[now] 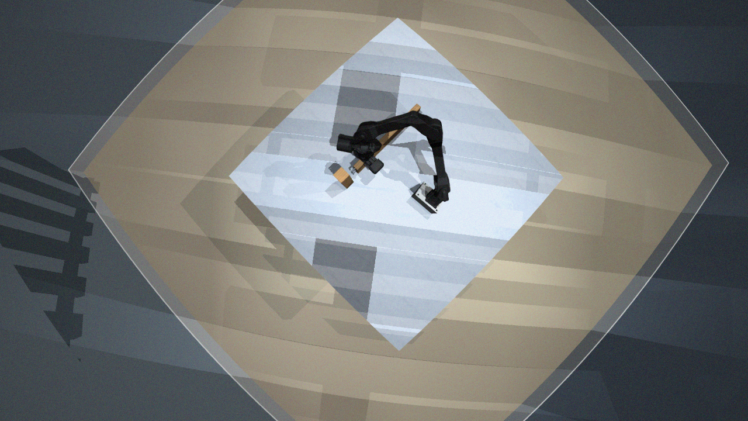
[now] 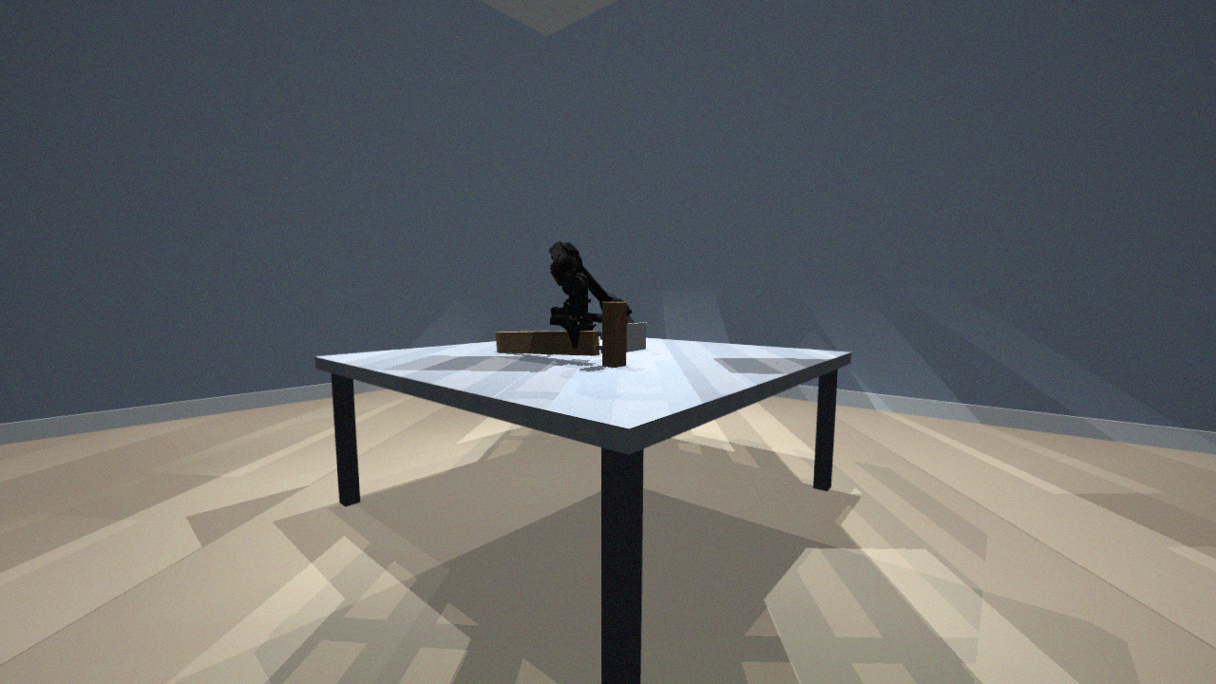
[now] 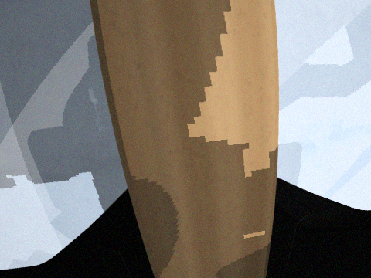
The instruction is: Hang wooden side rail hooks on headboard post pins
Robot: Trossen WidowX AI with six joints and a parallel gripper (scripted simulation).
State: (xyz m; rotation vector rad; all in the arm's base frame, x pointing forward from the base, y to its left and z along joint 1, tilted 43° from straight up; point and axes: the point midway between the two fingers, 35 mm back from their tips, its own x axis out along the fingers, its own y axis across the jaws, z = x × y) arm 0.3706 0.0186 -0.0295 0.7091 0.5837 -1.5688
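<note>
Now: the headboard post 13 cm to the left of my gripper tip, 5 cm above it and 2 cm ahead of it.
</note>
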